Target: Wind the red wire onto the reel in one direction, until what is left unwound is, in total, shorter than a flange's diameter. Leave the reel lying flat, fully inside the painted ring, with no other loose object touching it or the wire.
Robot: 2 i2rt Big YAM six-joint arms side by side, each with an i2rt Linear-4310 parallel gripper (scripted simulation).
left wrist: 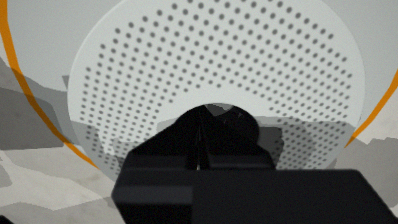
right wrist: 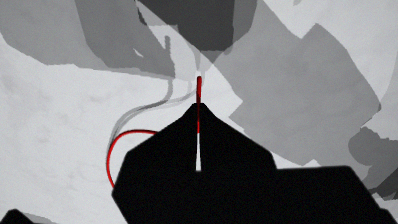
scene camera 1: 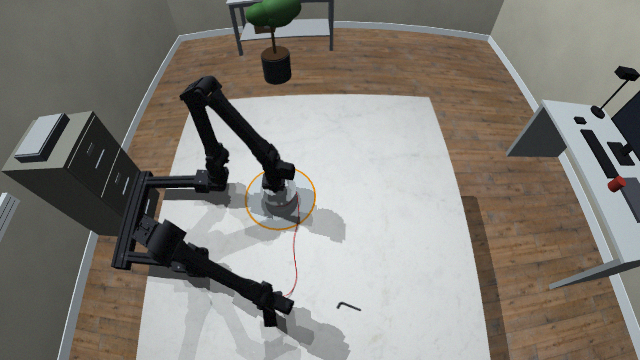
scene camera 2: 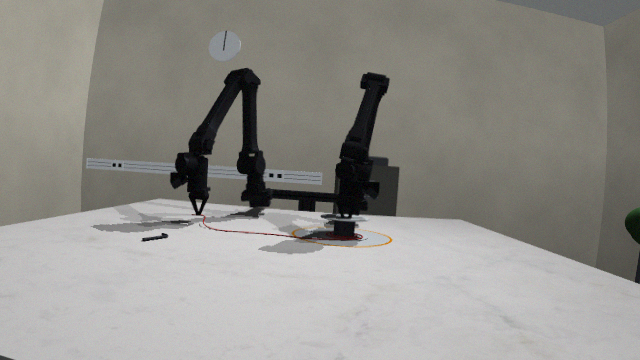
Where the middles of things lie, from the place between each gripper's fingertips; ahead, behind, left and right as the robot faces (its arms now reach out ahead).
I see my left gripper 1 cm short of the reel (left wrist: 297, 83) and 2 cm above it.
Right now the reel is 52 cm to the left of my right hand and 4 cm behind it.
